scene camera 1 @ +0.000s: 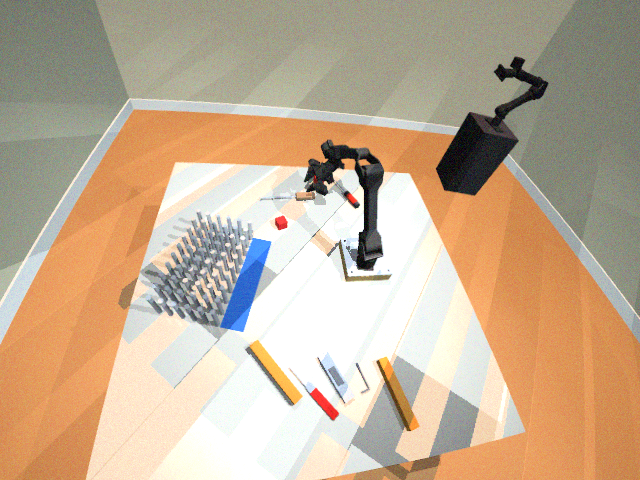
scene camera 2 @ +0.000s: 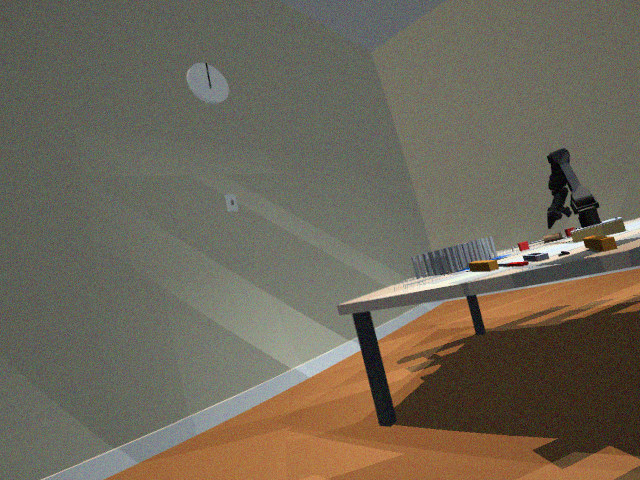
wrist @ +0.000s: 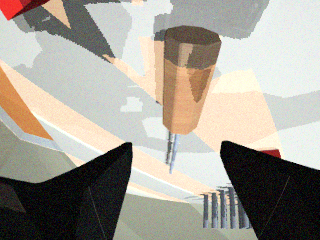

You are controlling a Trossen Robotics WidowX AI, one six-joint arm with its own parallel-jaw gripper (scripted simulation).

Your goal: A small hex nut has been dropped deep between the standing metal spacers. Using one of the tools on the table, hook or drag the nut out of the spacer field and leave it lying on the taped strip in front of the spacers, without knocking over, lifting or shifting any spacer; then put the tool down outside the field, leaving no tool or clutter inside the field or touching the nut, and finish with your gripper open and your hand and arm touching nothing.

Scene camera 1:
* blue taped strip
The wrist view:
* gripper
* wooden-handled hook tool
